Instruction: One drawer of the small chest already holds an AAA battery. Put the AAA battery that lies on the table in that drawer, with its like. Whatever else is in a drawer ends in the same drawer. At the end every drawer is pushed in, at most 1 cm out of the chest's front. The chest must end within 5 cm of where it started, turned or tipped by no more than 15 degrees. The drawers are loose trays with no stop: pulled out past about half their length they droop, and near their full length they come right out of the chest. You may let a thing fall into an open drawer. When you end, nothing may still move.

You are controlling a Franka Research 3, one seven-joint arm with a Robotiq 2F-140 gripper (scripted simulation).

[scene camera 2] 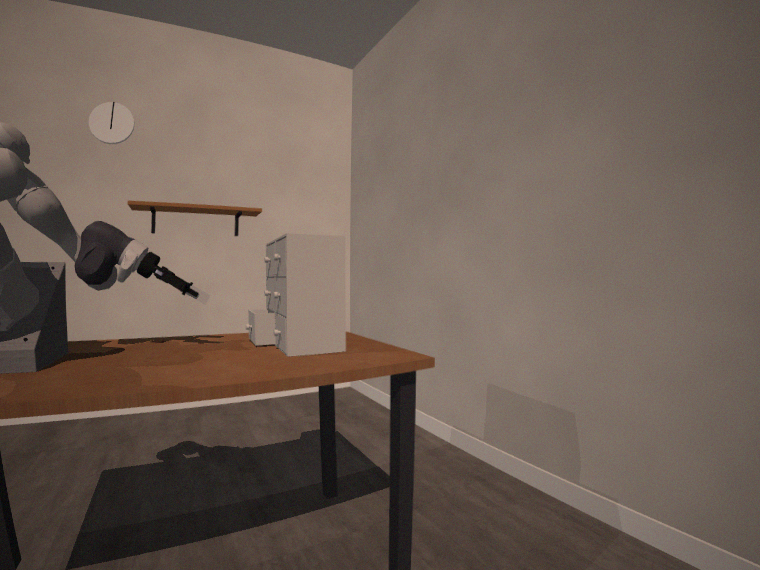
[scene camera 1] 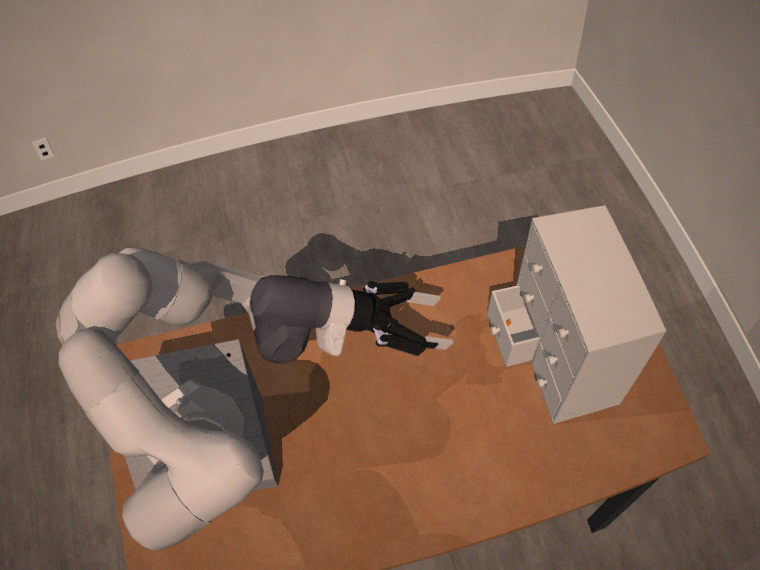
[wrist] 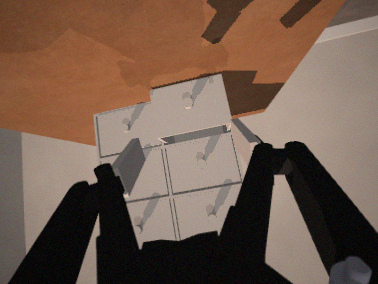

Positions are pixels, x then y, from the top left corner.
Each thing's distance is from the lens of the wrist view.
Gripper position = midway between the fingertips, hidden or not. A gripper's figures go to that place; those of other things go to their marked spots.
gripper (wrist: 186, 140): 20 cm
drawer (wrist: 206, 112): 35 cm
drawer (wrist: 137, 122): 44 cm
drawer (wrist: 152, 181): 42 cm
